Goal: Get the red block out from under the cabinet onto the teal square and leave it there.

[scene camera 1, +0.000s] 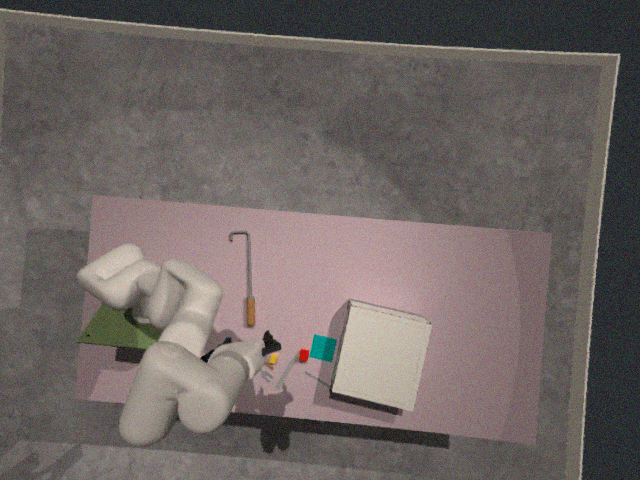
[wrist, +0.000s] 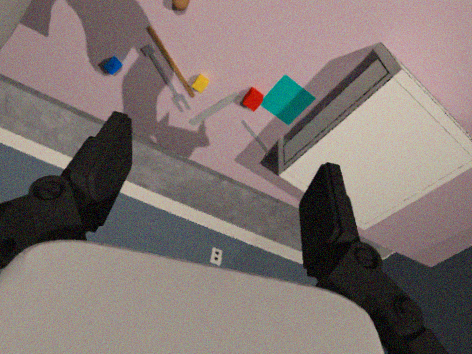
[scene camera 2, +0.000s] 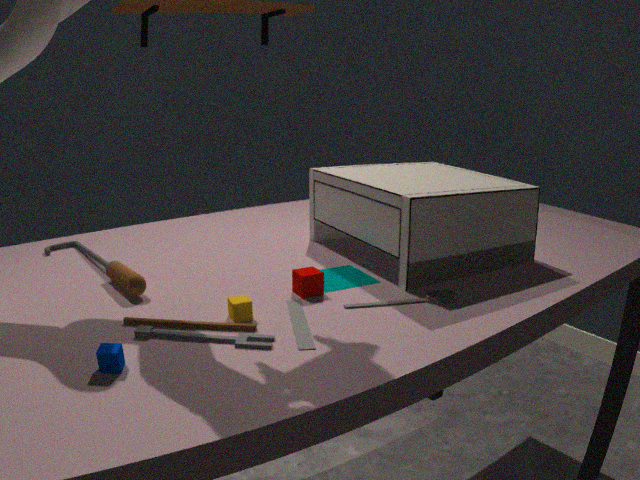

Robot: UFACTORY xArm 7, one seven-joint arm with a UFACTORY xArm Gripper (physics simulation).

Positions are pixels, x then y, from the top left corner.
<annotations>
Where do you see a red block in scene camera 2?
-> At 308, 282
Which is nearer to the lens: the brown stick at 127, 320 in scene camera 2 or the blue block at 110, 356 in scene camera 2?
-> The blue block.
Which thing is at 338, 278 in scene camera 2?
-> A teal square.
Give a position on a flat grey strip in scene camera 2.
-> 303, 336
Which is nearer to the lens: the hooked grey rod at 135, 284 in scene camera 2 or the blue block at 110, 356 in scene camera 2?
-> The blue block.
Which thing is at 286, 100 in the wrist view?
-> A teal square.
</annotations>
